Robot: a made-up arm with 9 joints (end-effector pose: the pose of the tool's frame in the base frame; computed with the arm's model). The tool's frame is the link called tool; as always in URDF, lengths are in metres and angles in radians. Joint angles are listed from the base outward.
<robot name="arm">
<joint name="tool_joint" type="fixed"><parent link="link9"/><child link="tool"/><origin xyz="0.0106 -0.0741 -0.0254" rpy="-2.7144 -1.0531 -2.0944"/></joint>
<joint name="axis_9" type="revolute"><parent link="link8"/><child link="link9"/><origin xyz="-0.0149 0.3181 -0.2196" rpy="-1.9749 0.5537 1.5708"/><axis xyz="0 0 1"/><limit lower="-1.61" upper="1.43"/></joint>
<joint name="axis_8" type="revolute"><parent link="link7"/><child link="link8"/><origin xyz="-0.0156 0.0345 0.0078" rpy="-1.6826 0.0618 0.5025"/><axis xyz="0 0 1"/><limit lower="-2.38" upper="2.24"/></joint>
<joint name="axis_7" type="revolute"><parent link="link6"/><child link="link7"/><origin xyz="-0.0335 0.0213 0.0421" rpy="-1.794 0.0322 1.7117"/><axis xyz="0 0 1"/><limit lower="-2.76" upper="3.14"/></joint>
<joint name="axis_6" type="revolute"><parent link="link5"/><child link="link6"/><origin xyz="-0.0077 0.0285 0.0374" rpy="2.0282 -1.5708 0"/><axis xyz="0 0 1"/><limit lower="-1.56" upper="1.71"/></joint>
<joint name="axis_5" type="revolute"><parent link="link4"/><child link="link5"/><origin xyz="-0.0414 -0.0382 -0.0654" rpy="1.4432 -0.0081 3.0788"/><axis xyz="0 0 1"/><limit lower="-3.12" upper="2.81"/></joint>
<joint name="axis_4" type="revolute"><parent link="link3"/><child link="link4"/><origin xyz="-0.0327 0.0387 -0.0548" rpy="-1.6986 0.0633 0.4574"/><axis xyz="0 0 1"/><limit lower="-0.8" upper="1.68"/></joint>
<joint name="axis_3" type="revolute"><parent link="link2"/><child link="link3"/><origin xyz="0.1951 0.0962 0.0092" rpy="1.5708 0 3.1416"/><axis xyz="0 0 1"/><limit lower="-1.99" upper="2.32"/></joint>
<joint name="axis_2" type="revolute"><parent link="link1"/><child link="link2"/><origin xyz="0.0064 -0.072 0.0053" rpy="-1.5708 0 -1.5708"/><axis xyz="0 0 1"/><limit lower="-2.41" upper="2.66"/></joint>
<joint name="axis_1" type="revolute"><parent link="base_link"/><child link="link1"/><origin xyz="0.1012 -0.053 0.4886" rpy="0 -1.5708 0"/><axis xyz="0 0 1"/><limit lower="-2.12" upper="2.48"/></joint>
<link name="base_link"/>
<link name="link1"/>
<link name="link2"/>
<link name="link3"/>
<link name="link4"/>
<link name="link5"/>
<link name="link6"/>
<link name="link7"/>
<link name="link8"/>
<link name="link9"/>
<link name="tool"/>
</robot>
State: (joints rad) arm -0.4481 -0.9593 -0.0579 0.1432 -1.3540 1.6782 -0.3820 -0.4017 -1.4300
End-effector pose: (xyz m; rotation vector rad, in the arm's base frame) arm 0.2142 -0.2917 0.4339 -1.0438 -1.9945 1.2582
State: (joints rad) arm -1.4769 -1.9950 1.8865 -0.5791 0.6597 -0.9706 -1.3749 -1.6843 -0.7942
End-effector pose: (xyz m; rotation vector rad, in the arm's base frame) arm 0.2773 -0.1896 0.4542 -0.1296 -1.3171 1.3455
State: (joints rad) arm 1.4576 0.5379 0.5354 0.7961 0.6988 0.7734 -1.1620 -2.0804 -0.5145
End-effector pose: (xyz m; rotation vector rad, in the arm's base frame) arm 0.5759 -0.0309 0.4476 1.1530 -2.0012 -1.6290
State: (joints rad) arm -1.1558 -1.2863 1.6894 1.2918 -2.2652 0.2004 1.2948 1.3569 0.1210
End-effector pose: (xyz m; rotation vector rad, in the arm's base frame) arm -0.4349 -0.1826 0.4709 -0.2708 -0.0386 -1.3483
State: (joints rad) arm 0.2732 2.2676 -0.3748 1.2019 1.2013 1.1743 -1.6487 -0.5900 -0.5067
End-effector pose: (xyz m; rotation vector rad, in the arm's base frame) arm 0.1839 0.3368 0.2598 1.8231 -0.6950 -0.7549
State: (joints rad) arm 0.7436 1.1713 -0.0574 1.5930 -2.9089 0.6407 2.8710 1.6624 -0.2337
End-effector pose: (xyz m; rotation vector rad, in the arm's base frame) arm 0.1498 0.2041 0.3600 0.2155 -0.6722 -2.3812
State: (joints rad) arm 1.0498 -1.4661 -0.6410 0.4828 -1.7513 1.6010 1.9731 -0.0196 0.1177
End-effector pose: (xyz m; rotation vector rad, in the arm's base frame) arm 0.0910 0.0290 0.8773 -1.9459 1.0274 -0.3348
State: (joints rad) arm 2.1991 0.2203 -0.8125 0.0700 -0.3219 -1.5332 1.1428 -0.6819 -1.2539
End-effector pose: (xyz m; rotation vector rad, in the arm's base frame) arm 0.0660 0.3895 0.7277 -2.0159 1.4736 -1.7775
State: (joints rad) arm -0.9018 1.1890 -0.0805 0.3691 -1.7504 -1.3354 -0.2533 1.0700 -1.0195
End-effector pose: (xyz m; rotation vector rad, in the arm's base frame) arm 0.1244 0.0689 0.5179 -2.1864 0.7879 -1.3022
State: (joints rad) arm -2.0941 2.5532 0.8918 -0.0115 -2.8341 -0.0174 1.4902 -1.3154 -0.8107
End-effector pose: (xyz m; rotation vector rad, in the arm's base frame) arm 0.1851 0.2154 0.5604 2.1801 -0.8134 -0.1545
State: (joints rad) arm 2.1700 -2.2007 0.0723 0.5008 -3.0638 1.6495 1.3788 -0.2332 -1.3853
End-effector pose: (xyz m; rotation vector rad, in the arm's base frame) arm -0.3496 0.0521 0.5943 1.9311 0.7099 0.3031
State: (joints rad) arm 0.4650 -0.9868 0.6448 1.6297 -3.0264 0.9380 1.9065 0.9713 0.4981
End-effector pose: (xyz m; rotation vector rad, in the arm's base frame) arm -0.0069 -0.1972 1.0275 -0.7968 -0.7386 1.4007
